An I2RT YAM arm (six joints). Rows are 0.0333 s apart.
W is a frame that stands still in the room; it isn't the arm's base.
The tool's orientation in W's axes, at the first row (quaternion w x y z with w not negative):
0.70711 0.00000 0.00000 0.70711
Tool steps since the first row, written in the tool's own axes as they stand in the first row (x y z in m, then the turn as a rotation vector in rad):
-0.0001 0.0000 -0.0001 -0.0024 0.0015 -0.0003
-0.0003 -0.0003 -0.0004 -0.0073 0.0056 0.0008
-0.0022 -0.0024 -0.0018 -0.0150 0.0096 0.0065
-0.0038 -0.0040 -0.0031 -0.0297 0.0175 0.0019
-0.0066 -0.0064 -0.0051 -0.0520 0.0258 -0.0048
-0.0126 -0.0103 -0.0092 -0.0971 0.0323 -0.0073
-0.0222 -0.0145 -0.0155 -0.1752 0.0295 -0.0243
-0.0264 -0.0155 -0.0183 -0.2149 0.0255 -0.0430
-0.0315 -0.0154 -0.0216 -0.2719 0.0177 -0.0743
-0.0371 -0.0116 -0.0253 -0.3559 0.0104 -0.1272
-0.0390 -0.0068 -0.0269 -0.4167 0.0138 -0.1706
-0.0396 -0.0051 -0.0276 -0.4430 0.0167 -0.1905
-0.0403 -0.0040 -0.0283 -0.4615 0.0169 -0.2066
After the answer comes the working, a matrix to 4 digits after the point.
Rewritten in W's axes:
0.0000 -0.0001 -0.0001 -0.0015 -0.0024 -0.0003
0.0003 -0.0003 -0.0004 -0.0056 -0.0073 0.0008
0.0024 -0.0022 -0.0018 -0.0096 -0.0150 0.0065
0.0040 -0.0038 -0.0031 -0.0175 -0.0297 0.0019
0.0064 -0.0066 -0.0051 -0.0258 -0.0520 -0.0048
0.0103 -0.0126 -0.0092 -0.0323 -0.0971 -0.0073
0.0145 -0.0222 -0.0155 -0.0295 -0.1752 -0.0243
0.0155 -0.0264 -0.0183 -0.0255 -0.2149 -0.0430
0.0154 -0.0315 -0.0216 -0.0177 -0.2719 -0.0743
0.0116 -0.0371 -0.0253 -0.0104 -0.3559 -0.1272
0.0068 -0.0390 -0.0269 -0.0138 -0.4167 -0.1706
0.0051 -0.0396 -0.0276 -0.0167 -0.4430 -0.1905
0.0040 -0.0403 -0.0283 -0.0169 -0.4615 -0.2066

The tool's axes in the first row as the columns of a matrix, in W's axes (rounded; the answer above uses it unrounded):
0.0000 -1.0000 0.0000
1.0000 0.0000 0.0000
0.0000 0.0000 1.0000

